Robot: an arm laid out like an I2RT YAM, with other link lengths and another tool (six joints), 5 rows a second.
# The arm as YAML. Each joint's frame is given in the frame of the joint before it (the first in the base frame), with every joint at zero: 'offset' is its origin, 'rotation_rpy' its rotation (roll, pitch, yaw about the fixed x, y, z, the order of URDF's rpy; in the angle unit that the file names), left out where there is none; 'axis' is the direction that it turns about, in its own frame. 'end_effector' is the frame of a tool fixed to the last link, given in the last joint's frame.
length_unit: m
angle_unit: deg
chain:
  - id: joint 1
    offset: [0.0, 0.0, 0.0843]
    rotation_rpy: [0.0, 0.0, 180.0]
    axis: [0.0, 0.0, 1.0]
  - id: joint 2
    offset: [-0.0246, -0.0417, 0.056]
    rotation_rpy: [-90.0, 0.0, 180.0]
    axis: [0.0, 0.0, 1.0]
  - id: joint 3
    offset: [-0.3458, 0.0, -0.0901]
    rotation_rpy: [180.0, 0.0, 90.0]
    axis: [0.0, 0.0, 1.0]
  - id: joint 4
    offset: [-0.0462, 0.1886, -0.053]
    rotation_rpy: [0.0, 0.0, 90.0]
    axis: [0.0, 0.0, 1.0]
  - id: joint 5
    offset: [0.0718, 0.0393, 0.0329]
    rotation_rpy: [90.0, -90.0, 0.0]
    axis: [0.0, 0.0, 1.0]
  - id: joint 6
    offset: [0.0, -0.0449, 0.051]
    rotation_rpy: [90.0, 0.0, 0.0]
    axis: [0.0, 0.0, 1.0]
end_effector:
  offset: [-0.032, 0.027, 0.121]
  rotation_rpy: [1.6, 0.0, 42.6]
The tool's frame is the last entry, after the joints.
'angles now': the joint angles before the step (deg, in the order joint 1, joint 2, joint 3, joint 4, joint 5, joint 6). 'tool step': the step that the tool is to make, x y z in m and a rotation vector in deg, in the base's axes. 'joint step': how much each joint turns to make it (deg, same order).
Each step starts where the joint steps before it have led.
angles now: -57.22, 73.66, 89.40, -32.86, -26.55, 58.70
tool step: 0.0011, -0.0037, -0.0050, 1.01, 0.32, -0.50
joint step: -0.03, 0.36, -0.62, 0.16, 0.37, 0.45
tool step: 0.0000, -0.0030, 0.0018, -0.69, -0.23, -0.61
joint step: -0.05, 0.08, -0.05, 0.83, 0.58, 0.00
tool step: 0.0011, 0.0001, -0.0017, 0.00, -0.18, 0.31
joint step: 0.07, -0.05, -0.81, 0.89, -0.27, 0.08
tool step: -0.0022, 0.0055, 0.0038, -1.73, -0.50, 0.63
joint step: -0.03, -0.97, -0.66, 1.08, -0.49, -0.76
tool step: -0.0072, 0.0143, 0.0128, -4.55, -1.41, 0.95
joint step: -0.02, -2.56, -0.81, 2.10, -0.64, -1.64
